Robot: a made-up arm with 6 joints.
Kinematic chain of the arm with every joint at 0, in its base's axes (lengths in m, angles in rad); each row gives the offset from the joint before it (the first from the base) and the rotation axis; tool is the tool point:
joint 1: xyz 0 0 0.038 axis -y
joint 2: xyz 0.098 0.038 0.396 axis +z
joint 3: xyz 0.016 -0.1 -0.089 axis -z
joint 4: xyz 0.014 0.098 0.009 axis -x
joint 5: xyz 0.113 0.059 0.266 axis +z
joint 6: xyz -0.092 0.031 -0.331 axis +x
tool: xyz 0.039 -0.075 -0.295
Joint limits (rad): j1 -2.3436..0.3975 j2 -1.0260..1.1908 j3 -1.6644..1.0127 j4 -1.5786..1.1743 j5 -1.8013..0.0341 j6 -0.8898..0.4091
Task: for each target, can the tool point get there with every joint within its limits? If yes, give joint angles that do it. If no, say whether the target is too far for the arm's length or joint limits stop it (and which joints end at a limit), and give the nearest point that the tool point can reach.
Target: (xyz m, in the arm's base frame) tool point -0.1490 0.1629 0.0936
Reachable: yes | joints -0.3912 -0.1891 -1.4081 -0.2815 -1.0079 0.2486
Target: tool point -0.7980 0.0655 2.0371
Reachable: no: too far | nearest point -0.2202 0.0470 0.5895 | short by 1.559 m
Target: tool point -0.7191 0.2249 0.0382
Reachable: no: joint limits stop it (at a limit: joint 1, joint 3, joint 6) | nearest point -0.4615 0.1546 0.1636 | short by 0.295 m
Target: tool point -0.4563 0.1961 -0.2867
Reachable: no: joint limits stop it (at a limit: joint 1, joint 3, joint 6) | nearest point -0.3372 0.1687 -0.2930 | short by 0.122 m
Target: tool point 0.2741 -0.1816 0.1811
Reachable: yes | joints -0.3721 -0.1797 -0.9169 0.7740 -0.3624 -0.7108
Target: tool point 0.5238 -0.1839 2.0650
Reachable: no: too far | nearest point 0.3525 -0.0533 0.6952 | short by 1.387 m
